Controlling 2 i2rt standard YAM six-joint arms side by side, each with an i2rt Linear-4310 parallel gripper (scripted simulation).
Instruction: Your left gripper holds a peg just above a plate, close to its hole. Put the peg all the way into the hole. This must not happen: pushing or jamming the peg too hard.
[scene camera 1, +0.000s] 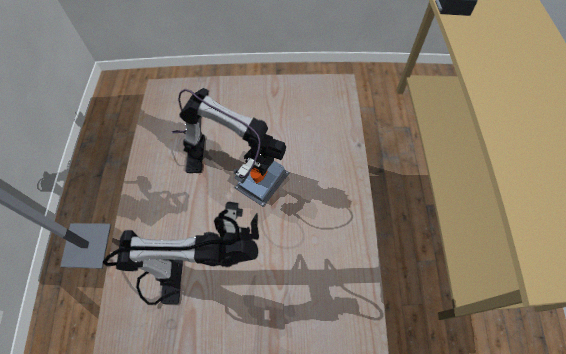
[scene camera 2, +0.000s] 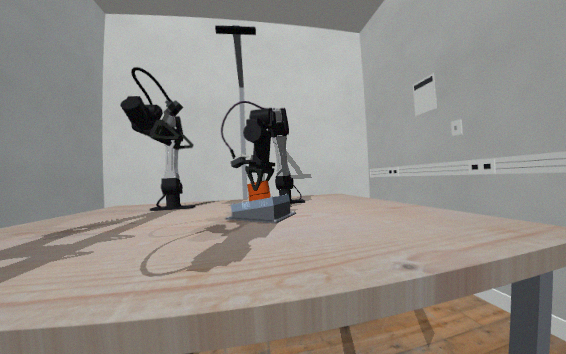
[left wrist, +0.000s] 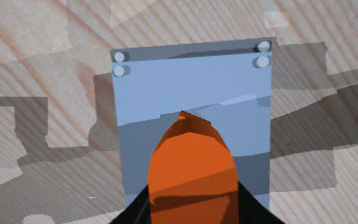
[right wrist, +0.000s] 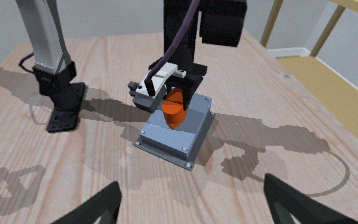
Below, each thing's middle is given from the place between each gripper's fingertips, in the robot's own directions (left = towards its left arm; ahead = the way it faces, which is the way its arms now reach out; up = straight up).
Scene:
The blue-grey plate (left wrist: 231, 92) is 6 cm below my left hand.
I see my right gripper (scene camera 2: 186, 142) 260 mm to the right of the blue-grey plate, 230 mm above it and 20 mm short of it.

